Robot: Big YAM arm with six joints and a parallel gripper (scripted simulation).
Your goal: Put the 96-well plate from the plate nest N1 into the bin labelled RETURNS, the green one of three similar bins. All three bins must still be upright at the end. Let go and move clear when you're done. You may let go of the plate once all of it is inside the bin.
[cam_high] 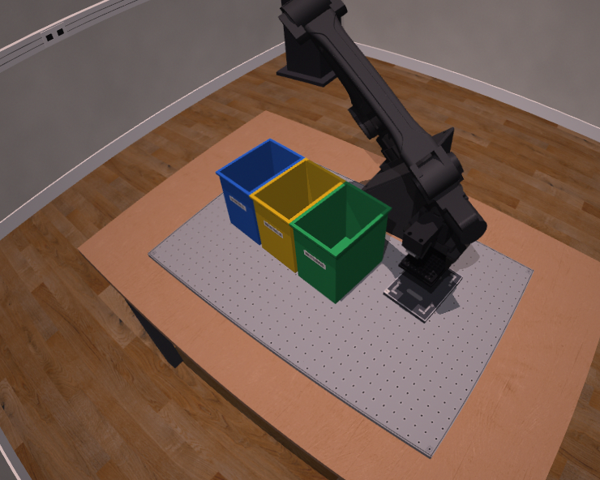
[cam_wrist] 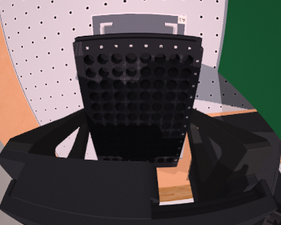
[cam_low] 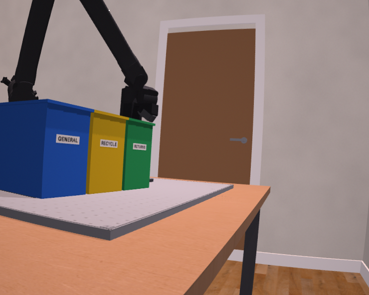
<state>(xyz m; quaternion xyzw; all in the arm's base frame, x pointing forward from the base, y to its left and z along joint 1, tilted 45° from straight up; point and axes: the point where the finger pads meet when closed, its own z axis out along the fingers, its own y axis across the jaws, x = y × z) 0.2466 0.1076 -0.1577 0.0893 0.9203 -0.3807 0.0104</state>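
Right now the green returns bin is 200 mm to the right of my hand, 60 mm ahead of it and 30 mm below it. Also, from my hand: black 96-well plate (right at my hand); plate nest N1 (110 mm below); yellow recycle bin (320 mm to the right, 30 mm below, 30 mm ahead).
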